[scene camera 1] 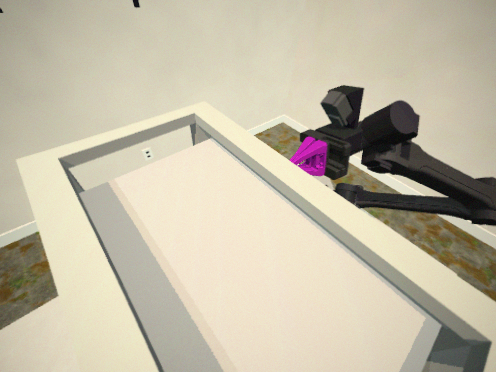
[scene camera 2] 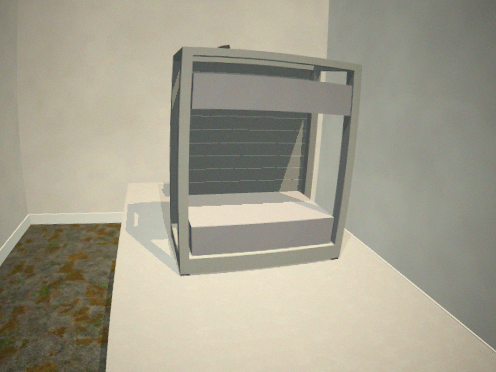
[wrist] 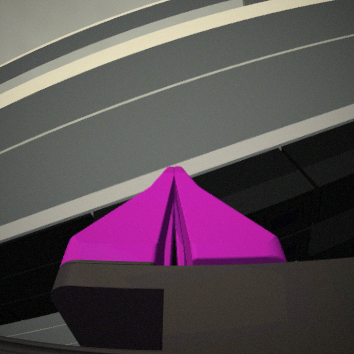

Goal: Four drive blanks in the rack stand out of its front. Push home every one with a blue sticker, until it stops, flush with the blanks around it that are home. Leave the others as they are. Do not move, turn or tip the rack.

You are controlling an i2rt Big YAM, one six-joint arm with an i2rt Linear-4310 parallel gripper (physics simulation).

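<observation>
The rack (scene camera 1: pixel 350 225) (scene camera 2: pixel 184 150) (wrist: pixel 150 115) stands upright as an open frame. Dark drive blanks (wrist: pixel 240 187) show below its pale front edge in the wrist view, behind and beside the fingers. Their faces are very dark, and no sticker can be made out. Scene camera 2 sees the rack from behind, so the fronts are hidden. My gripper (scene camera 1: pixel 292 161) (wrist: pixel 173 177) has magenta fingers, shut with nothing between them. It is at the rack's front side; in the wrist view the tips overlap the pale edge above the blanks. Contact cannot be told.
A pale block (scene camera 1: pixel 270 240) (scene camera 2: pixel 270 95) fills the rack's upper part; another block (scene camera 2: pixel 260 235) lies at its bottom. The rack stands on a pale table (scene camera 1: pixel 30 335) (scene camera 2: pixel 300 315). The black arm (scene camera 1: pixel 440 170) reaches in from the right in scene camera 1. Walls stand beyond the table.
</observation>
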